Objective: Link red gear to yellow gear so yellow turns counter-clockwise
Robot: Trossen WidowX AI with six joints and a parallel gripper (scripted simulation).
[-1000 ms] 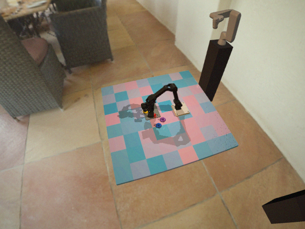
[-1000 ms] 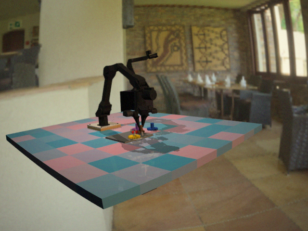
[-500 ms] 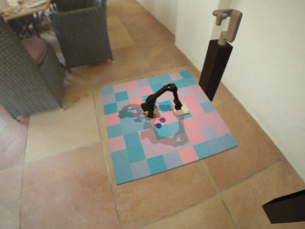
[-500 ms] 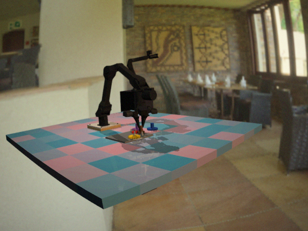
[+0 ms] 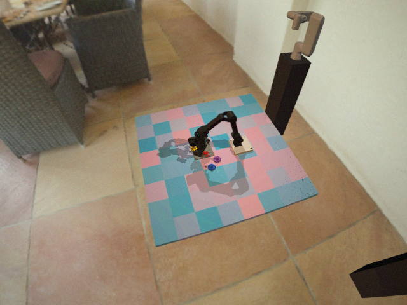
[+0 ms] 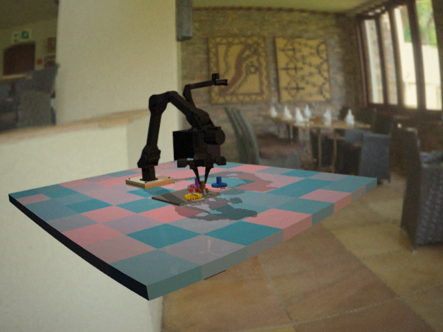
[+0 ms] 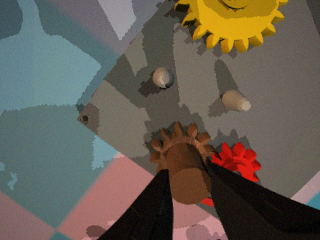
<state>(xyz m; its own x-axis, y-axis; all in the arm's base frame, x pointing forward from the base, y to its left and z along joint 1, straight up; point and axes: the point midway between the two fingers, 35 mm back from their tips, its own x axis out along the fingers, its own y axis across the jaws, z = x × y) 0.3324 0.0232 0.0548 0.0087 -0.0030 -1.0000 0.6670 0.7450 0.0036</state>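
The red gear is 40 mm behind my gripper tip, 20 mm below it and 10 mm to the right of it. From my gripper tip the other things lie so: purple gear: 110 mm behind, 80 mm to the left, 20 mm below; then yellow gear: 90 mm to the right, 40 mm ahead, 20 mm below; then white arrow: 100 mm to the right, 80 mm ahead, 30 mm below.
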